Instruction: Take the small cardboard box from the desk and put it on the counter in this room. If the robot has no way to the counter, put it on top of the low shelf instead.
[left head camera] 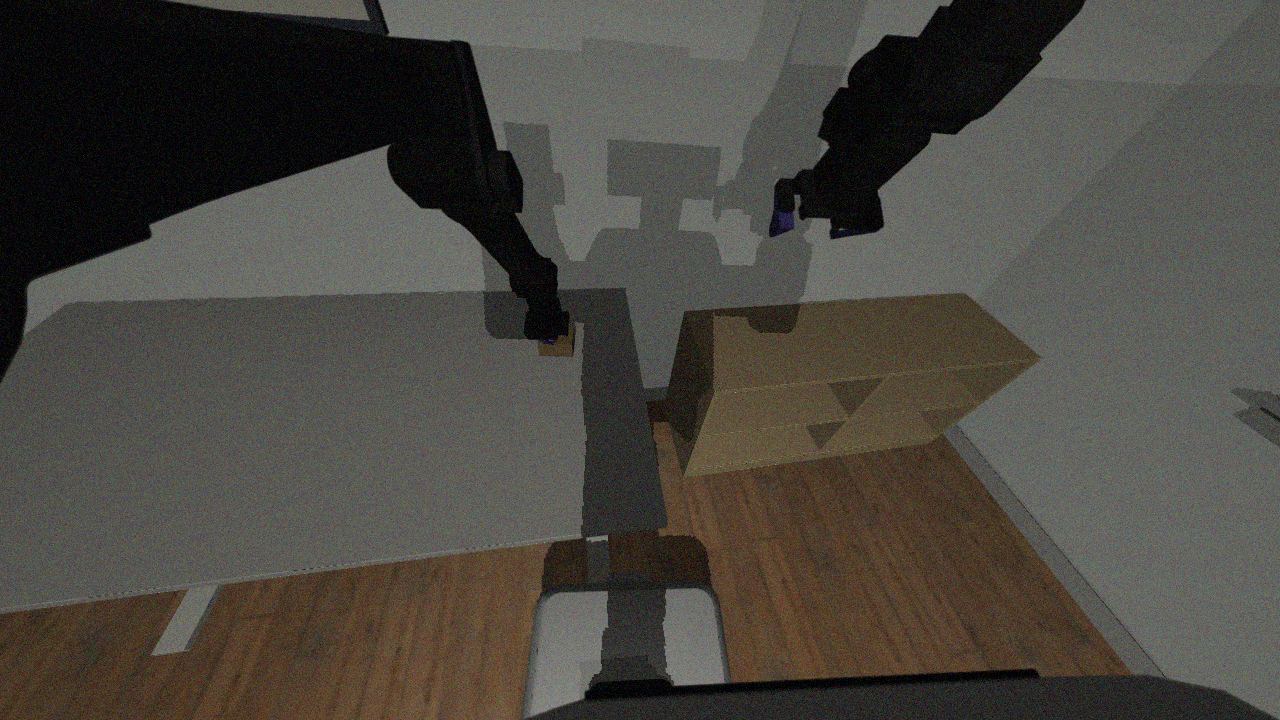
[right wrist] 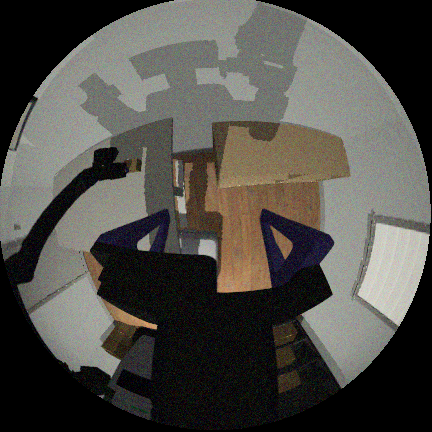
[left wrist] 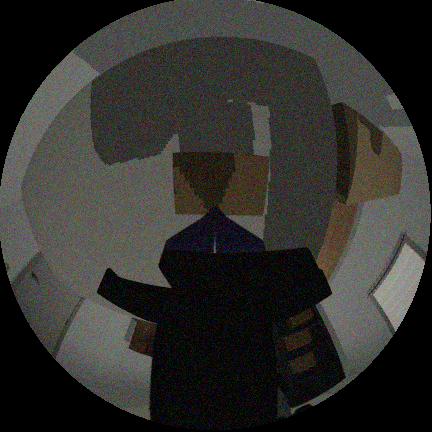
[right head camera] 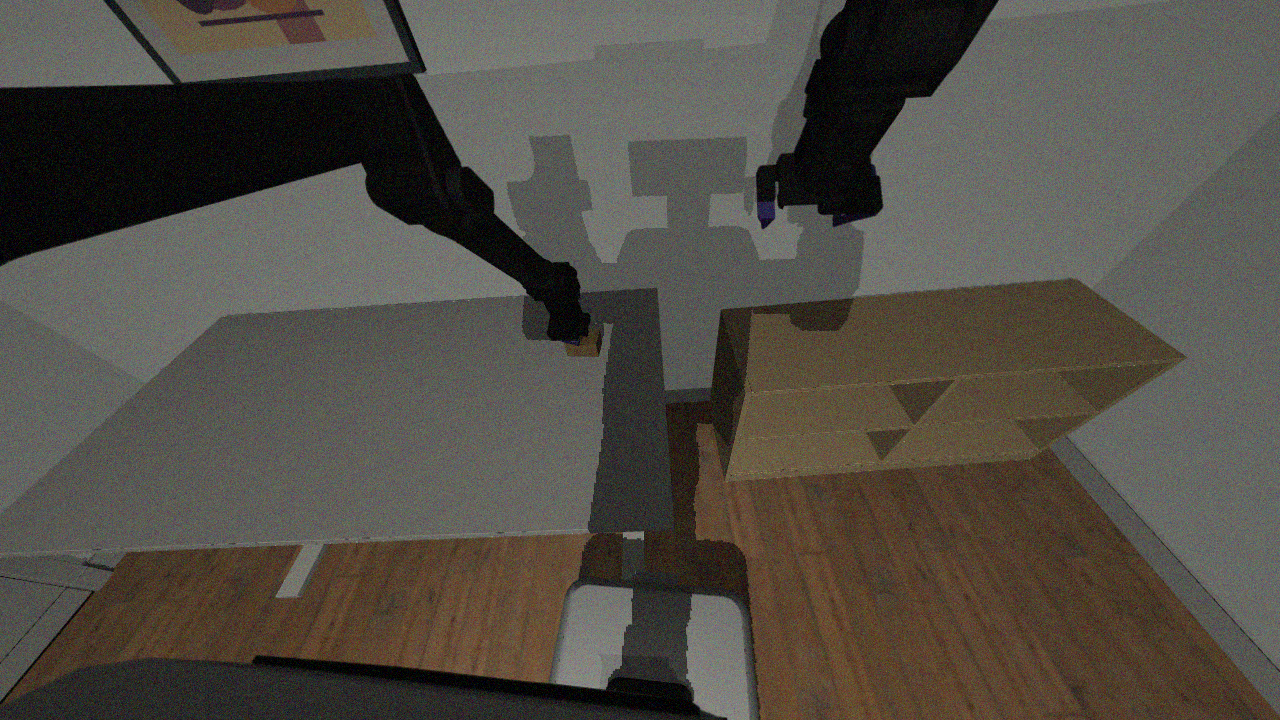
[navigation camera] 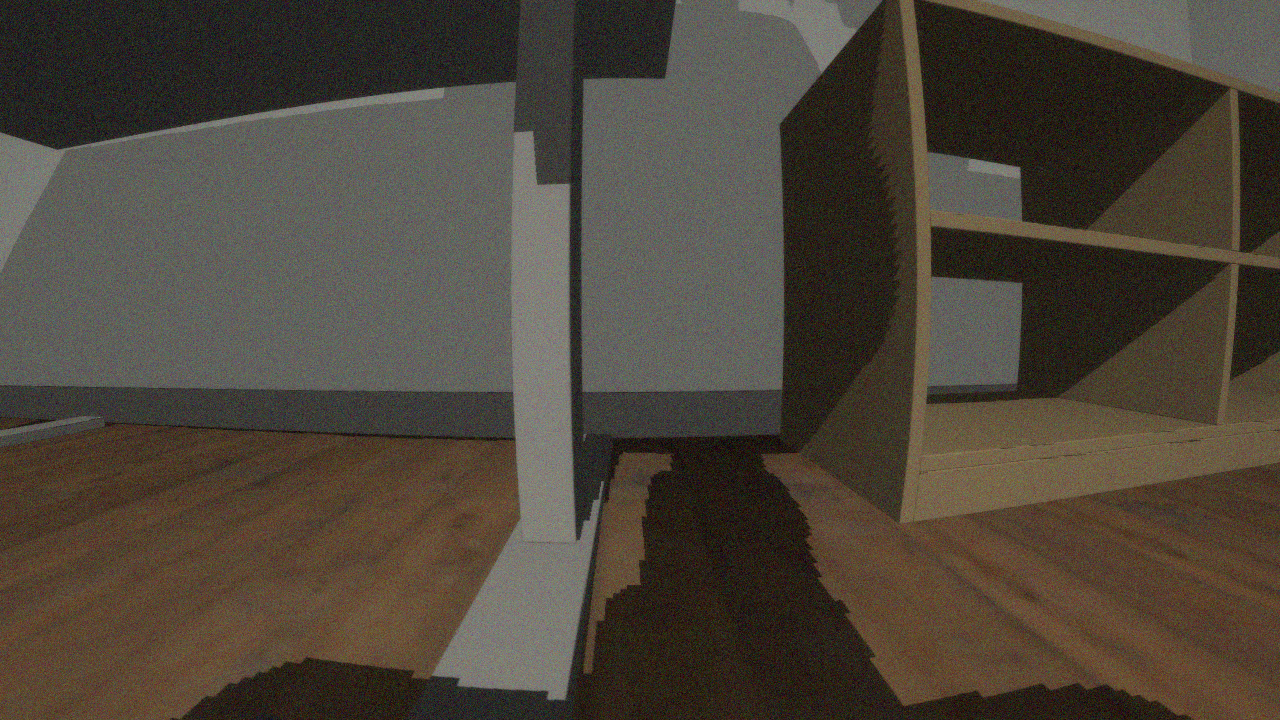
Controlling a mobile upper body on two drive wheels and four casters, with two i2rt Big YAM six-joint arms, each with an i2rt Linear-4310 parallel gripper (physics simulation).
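Frame: origin at the left arm's base, x right, y ahead, z up, level; millimetres.
Where they show: left gripper, fingertip midpoint: point(left head camera: 552, 343) point(right wrist: 127, 169) point(left wrist: 214, 212) point(right head camera: 578, 343); right gripper, fingertip midpoint: point(left head camera: 800, 234) point(right wrist: 214, 213) point(right head camera: 797, 223).
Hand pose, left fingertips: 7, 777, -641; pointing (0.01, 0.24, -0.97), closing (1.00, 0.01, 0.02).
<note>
After its pixels a point has its place, as x, y, z.
The small cardboard box point(left head camera: 560, 345) @[27, 774, -646] point(right head camera: 586, 342) @[30, 782, -640] point(left wrist: 250, 185) @[41, 805, -640] point(right wrist: 134, 165) @[49, 794, -640] sits on the desk point(left head camera: 313, 429) @[-490, 545, -690] point(right head camera: 402, 429) @[-401, 520, -690] point(left wrist: 110, 210) @[-173, 760, -690] point(right wrist: 80, 200) @[-540, 636, -690], near its right end. My left gripper point(left head camera: 548, 339) @[7, 777, -641] point(right head camera: 572, 339) @[7, 777, -641] point(left wrist: 214, 212) @[7, 777, -641] is shut with its fingertips together, right at the box; nothing is between them. Whether the tips touch the box is hard to tell. My right gripper point(left head camera: 810, 234) @[449, 603, -207] point(right head camera: 801, 221) @[449, 603, -207] point(right wrist: 214, 213) @[449, 603, -207] is open and empty, in the air above and in front of the low shelf point(left head camera: 850, 340) @[1000, 974, -800] point(right head camera: 921, 335) @[1031, 986, -800] point(right wrist: 280, 160) @[852, 880, -800] point(navigation camera: 917, 268) @[474, 744, -1129]. The counter cannot be made out in these views.
A narrow gap separates the desk from the low shelf. A desk leg point(navigation camera: 544, 358) @[111, 657, -1218] with a floor foot point(navigation camera: 514, 617) stands left of that gap. Walls stand behind both and to the right. A framed picture point(right head camera: 407, 35) @[-285, 1056, -21] hangs at the upper left. The robot's base point(left head camera: 572, 644) @[75, 181, -1150] is near the desk's front edge.
</note>
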